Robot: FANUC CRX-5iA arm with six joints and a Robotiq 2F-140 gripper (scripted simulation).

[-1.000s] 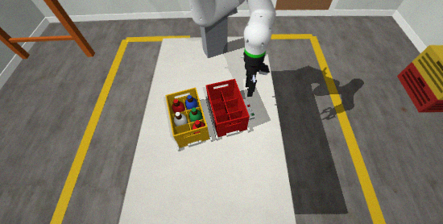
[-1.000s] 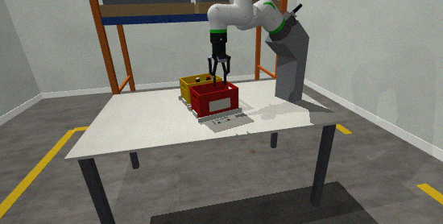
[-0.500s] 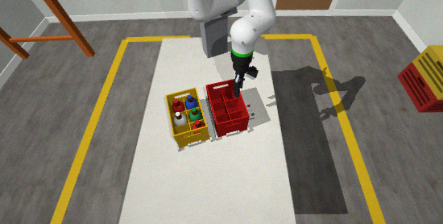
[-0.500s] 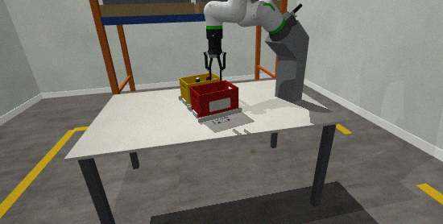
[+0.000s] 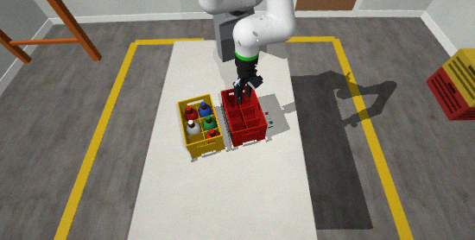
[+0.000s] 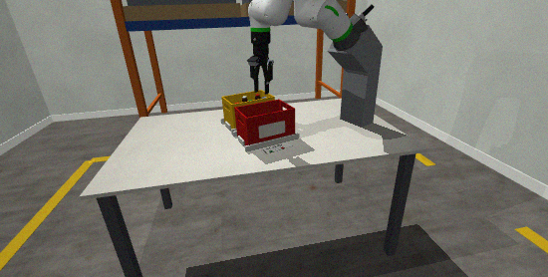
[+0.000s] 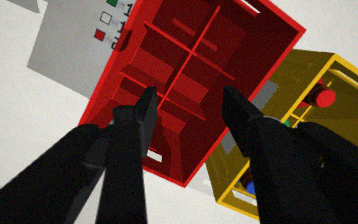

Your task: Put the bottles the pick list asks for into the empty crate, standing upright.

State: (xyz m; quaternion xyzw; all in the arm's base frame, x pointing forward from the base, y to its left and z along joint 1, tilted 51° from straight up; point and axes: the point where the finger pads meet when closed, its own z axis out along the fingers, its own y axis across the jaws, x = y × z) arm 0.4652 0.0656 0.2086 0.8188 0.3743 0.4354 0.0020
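The green-label bottle is 200 mm below my hand, 170 mm to the right of it and 100 mm ahead of it. From my hand the other things lie so: red crate 210 mm below, 10 mm to the right, 10 mm behind; blue-labelled bottle 230 mm to the right, 200 mm below, 20 mm ahead; yellow crate 210 mm to the right, 210 mm below, 120 mm ahead.
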